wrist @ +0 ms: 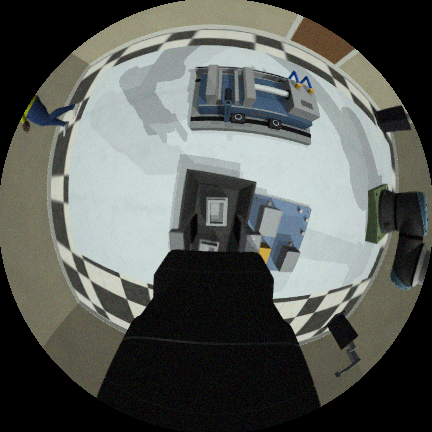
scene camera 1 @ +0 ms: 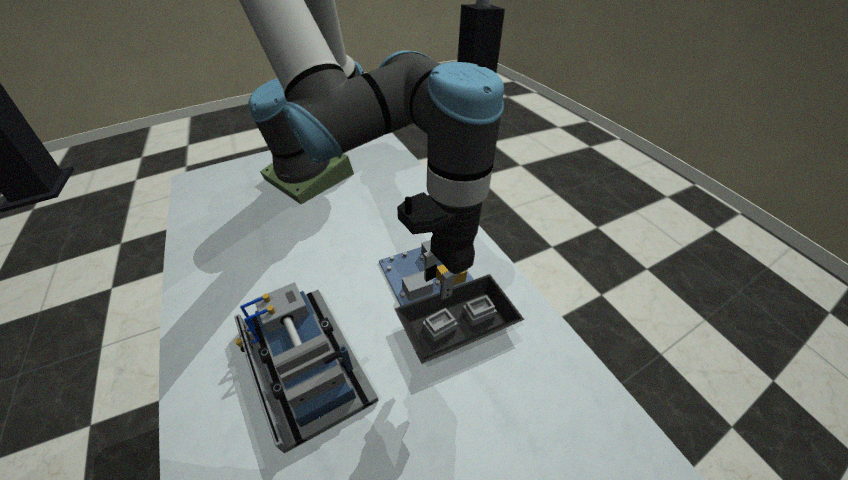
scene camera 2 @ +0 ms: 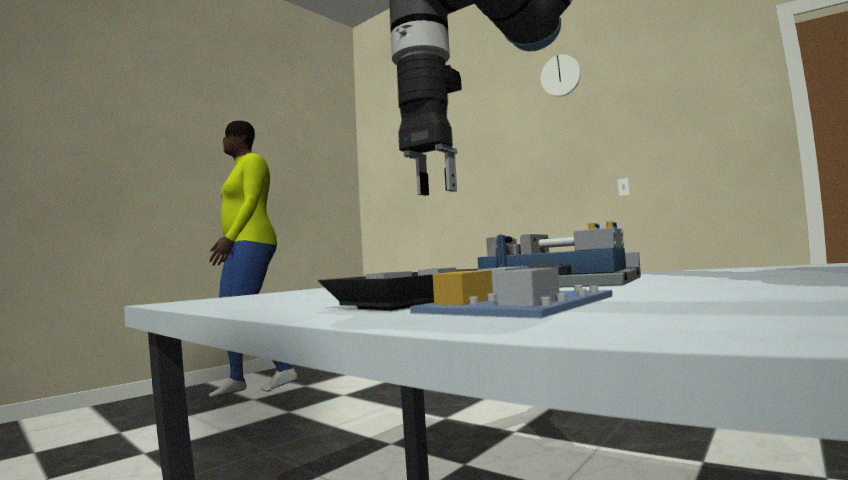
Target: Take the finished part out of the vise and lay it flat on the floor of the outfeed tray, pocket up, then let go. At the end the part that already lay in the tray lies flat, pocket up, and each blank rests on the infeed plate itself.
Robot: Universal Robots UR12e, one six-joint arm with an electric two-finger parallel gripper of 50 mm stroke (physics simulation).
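Frame: origin at the arm's base, x left, y down, z back, level; metres.
Seen in the pictures: gripper, fingertip midpoint: [wrist: 215, 222] [scene camera 1: 437, 287] [scene camera 2: 437, 193]; arm's base, link origin: [wrist: 384, 211] [scene camera 1: 302, 163].
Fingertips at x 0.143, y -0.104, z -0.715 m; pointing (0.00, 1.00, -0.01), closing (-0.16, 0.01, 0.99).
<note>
Pixels of each thing's top centre, then the offset from my fingertips to it.
- vise, top centre: [scene camera 2: 549, 232] [scene camera 1: 291, 337] [wrist: 263, 80] dx -0.277, dy +0.062, dz +0.042 m
- blue infeed plate, top centre: [scene camera 2: 515, 298] [scene camera 1: 426, 271] [wrist: 275, 238] dx +0.055, dy +0.153, dz +0.161 m
- yellow block, top centre: [scene camera 2: 462, 272] [wrist: 258, 258] [scene camera 1: 451, 269] dx +0.100, dy +0.117, dz +0.117 m
My gripper [scene camera 1: 438, 286] [scene camera 2: 436, 190] is open and empty, well above the tray. Two light grey parts lie flat, pocket up, inside the dark outfeed tray [scene camera 1: 461, 343] [scene camera 2: 380, 292] [wrist: 220, 180]: one part [scene camera 1: 440, 322] [wrist: 209, 211] nearer the vise, the other part [scene camera 1: 479, 308] [wrist: 208, 246] farther away, partly hidden in the wrist view. The vise [scene camera 1: 303, 355] [scene camera 2: 553, 262] [wrist: 255, 106] shows no part between its jaws. On the blue infeed plate [scene camera 1: 389, 274] [wrist: 296, 220] rest a grey blank [scene camera 1: 418, 285] [wrist: 268, 221], another grey blank [wrist: 288, 258] and a yellow block [scene camera 2: 462, 287] [wrist: 264, 254].
The infeed plate stands beside the tray, on the robot base's side. Small pegs [scene camera 2: 577, 290] stand up from the plate. Blue hoses [scene camera 1: 252, 309] and yellow fittings stick out at the vise's end. A person [scene camera 2: 246, 202] [wrist: 45, 114] in a yellow top stands beyond the table.
</note>
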